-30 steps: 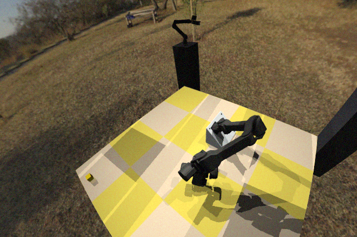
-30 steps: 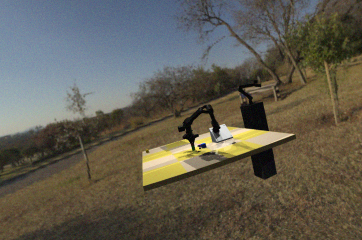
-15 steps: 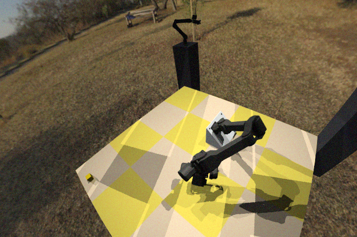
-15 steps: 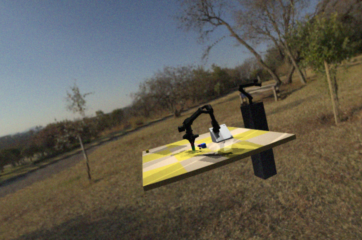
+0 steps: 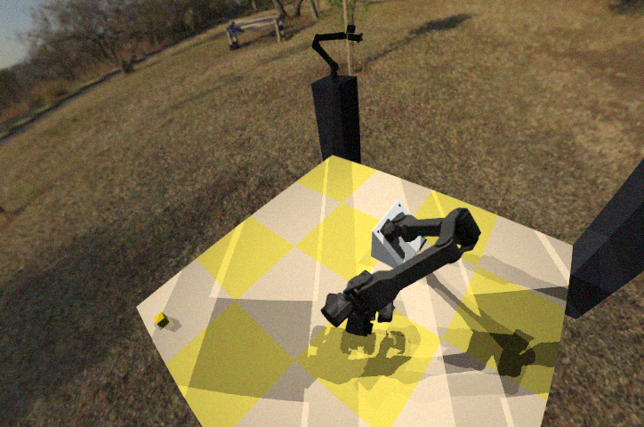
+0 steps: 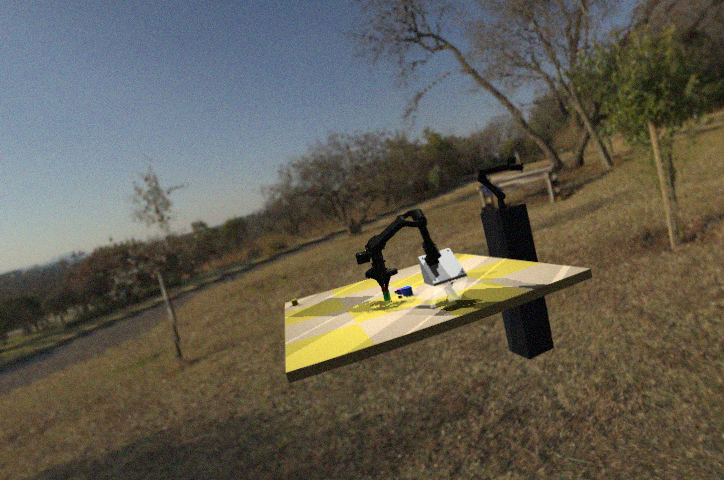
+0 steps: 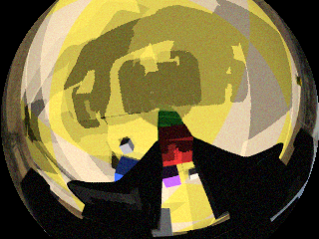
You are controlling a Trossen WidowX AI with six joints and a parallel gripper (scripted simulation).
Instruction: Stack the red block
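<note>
The red block lies right at my gripper tip. The rest, counted from my gripper tip: yellow block 60 cm to the right, 42 cm ahead, 4 cm below; then blue block 10 cm behind, 4 cm below, 3 cm to the left; then purple block 9 cm behind, 4 cm to the right, 4 cm below.
</note>
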